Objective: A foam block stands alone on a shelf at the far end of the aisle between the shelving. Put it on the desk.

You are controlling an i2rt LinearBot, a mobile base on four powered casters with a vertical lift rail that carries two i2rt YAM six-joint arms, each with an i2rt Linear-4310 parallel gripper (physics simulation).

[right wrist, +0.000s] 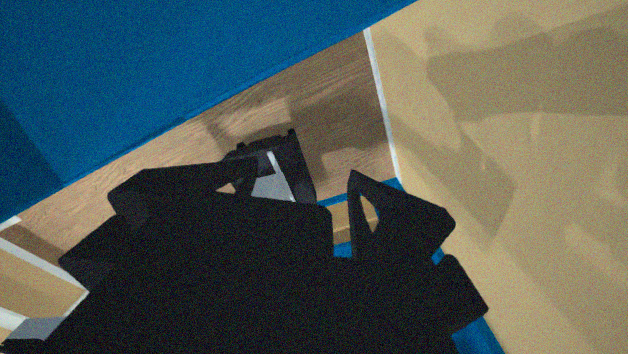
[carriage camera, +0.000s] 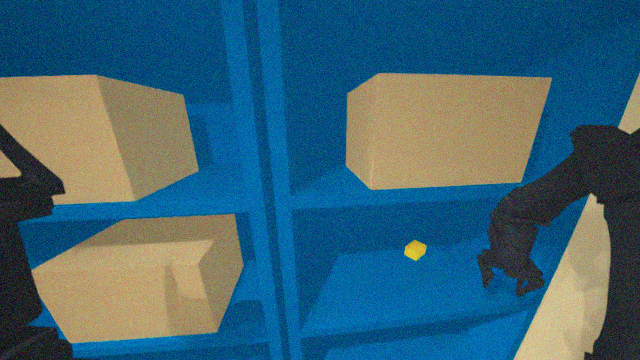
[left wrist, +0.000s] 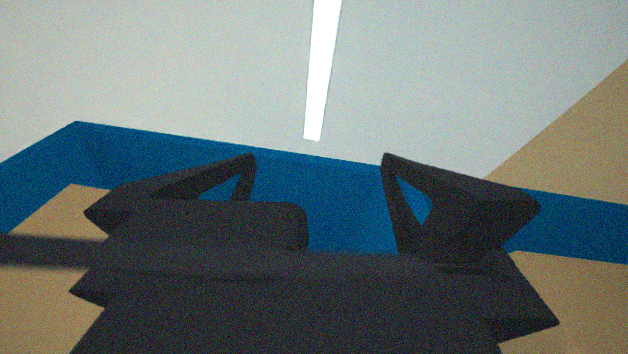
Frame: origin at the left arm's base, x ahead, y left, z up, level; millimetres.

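Seen in the pictures: left gripper, between the fingertips: (left wrist: pixel 316 160); right gripper, between the fingertips: (right wrist: pixel 304 170) (carriage camera: pixel 500 290).
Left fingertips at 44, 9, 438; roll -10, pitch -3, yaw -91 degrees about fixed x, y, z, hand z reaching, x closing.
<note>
Pixels of each thing's top centre, then the offset from my left fingertips to it, as dx, dy, dz. Level surfaces: height alone.
- foam block, centre of its top: (carriage camera: pixel 416 246) +642, -763, -600
- blue shelf, height of its surface: dz -645
- box, centre of its top: (carriage camera: pixel 152 237) +369, +258, -375
- Wood floor, height of its surface: dz -1636
The foam block (carriage camera: pixel 415 250), small and yellow, stands on a blue shelf (carriage camera: pixel 370 295) right of the centre in the carriage view. It does not show in the wrist views. My right gripper (carriage camera: pixel 502 289) (right wrist: pixel 304 170) is open and empty; in the carriage view it appears right of the block, pointing down, apart from it. My left gripper (left wrist: pixel 316 160) is open and empty, with blue shelving and ceiling behind its fingers. Parts of the left arm show at the carriage view's left edge. The desk does not show in these views.
Large cardboard boxes (carriage camera: pixel 450 132) (carriage camera: pixel 160 135) stand on the upper shelves, and another box (carriage camera: pixel 115 295) on the lower left shelf. A blue upright (carriage camera: pixel 272 150) divides the bays. A beige wall (carriage camera: pixel 555 300) (right wrist: pixel 560 175) is at the right. Wood floor (right wrist: pixel 335 115) shows below the right gripper.
</note>
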